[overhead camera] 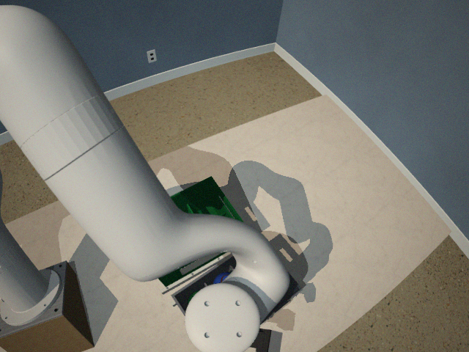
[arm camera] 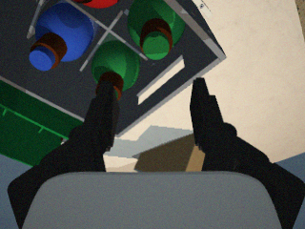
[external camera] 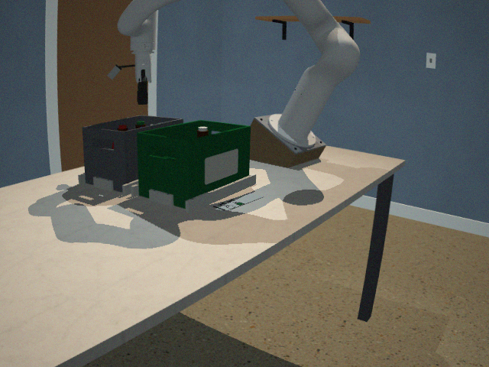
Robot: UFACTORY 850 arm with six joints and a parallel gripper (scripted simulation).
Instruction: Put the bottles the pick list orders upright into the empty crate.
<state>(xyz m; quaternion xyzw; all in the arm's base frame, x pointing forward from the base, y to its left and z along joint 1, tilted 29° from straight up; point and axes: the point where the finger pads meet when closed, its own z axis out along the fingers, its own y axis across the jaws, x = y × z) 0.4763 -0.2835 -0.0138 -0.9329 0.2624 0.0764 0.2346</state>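
Now: the green bottle 15 cm below my hand, 8 cm to the left of it and 2 cm behind it. Also, from my hand: grey crate (16 cm below, 8 cm ahead, 6 cm to the left); then red bottle (15 cm below, 9 cm ahead, 2 cm to the left); then blue bottle (15 cm below, 11 cm to the left, 7 cm ahead).
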